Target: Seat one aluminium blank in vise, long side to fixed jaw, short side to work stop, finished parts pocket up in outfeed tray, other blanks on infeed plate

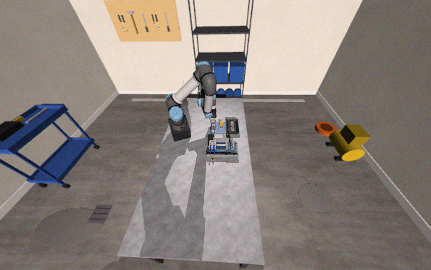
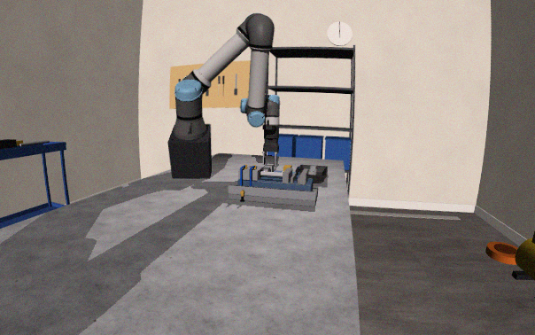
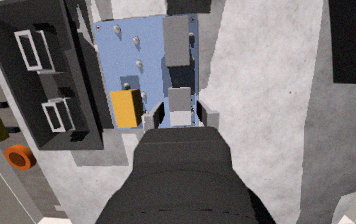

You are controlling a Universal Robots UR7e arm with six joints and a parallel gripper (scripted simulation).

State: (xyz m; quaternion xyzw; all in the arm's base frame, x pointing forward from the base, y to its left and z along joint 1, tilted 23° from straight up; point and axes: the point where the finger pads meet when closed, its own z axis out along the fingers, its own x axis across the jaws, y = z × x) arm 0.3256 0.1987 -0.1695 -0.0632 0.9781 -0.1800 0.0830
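The brass blank is 9 cm ahead of my hand, 1 cm to the left of it and 4 cm below it. Also, from my hand: vise 14 cm ahead, 36 cm to the right, 2 cm below.
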